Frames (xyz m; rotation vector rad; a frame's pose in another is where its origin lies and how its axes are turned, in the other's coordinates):
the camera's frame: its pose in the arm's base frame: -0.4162 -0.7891 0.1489 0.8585 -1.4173 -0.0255
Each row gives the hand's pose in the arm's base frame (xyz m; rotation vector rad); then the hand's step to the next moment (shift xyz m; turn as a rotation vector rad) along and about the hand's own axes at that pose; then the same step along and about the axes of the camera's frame.
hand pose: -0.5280 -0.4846 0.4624 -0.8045 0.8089 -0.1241
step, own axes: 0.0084 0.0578 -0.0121 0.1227 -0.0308 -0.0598
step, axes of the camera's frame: -0.0596 0.0014 0.0008 -0.0026 -0.1390 0.0157
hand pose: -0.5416 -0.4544 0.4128 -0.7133 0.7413 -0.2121
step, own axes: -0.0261 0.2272 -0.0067 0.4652 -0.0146 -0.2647
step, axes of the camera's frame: -0.2135 0.0695 -0.0438 -0.1182 -0.5180 0.0665
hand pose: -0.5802 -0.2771 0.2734 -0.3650 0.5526 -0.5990
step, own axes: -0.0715 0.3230 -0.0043 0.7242 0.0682 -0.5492
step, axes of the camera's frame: -0.2362 0.0981 -0.2099 -0.3444 -0.8341 0.1283
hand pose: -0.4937 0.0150 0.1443 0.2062 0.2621 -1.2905
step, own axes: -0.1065 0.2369 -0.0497 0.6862 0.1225 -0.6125
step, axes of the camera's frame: -0.0580 0.0248 -0.2568 -0.4112 -0.8292 0.0657
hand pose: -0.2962 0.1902 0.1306 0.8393 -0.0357 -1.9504
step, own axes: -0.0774 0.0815 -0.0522 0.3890 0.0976 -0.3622
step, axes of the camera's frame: 0.0327 -0.0122 -0.1189 -0.2230 -0.4920 0.0164
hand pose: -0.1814 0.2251 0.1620 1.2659 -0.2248 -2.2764
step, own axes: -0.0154 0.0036 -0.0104 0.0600 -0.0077 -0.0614
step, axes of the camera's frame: 0.0064 0.0003 -0.0178 -0.0549 -0.0663 -0.0033
